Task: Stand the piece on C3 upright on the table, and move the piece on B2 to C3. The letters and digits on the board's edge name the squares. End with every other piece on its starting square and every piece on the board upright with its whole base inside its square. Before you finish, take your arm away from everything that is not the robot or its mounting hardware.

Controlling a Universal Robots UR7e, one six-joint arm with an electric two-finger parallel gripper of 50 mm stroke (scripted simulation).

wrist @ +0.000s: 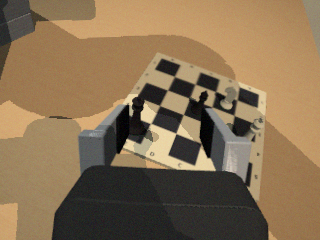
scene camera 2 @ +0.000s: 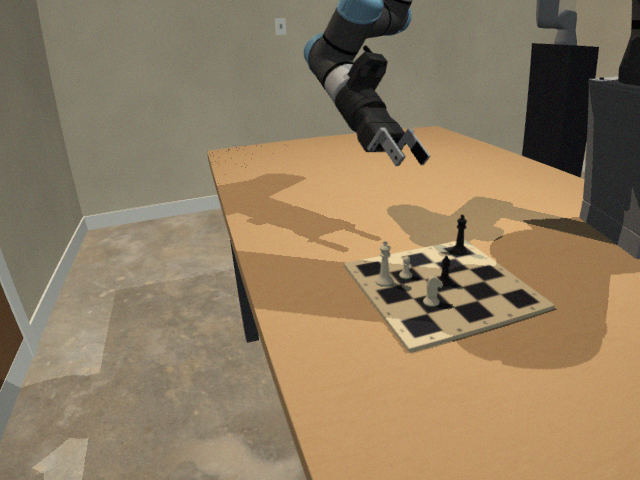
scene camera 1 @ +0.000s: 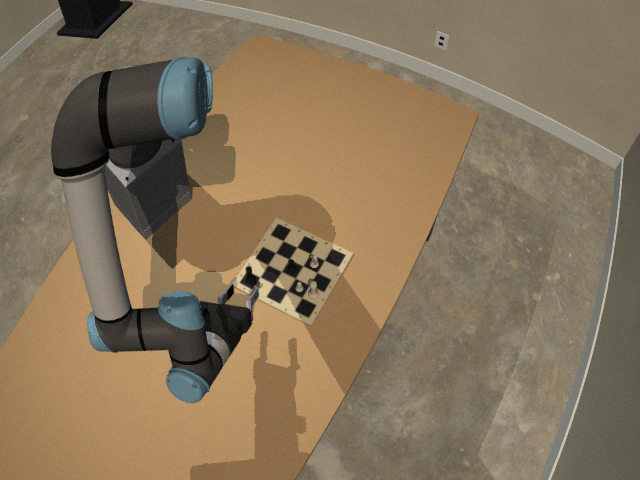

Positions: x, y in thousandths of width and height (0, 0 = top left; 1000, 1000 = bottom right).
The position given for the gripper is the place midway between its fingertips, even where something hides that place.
Scene:
gripper: wrist 514, 506; scene camera 2 646, 336; scene camera 1 382, 605
board: wrist 533, 365; scene camera 2 755, 616; scene camera 1 441, 505

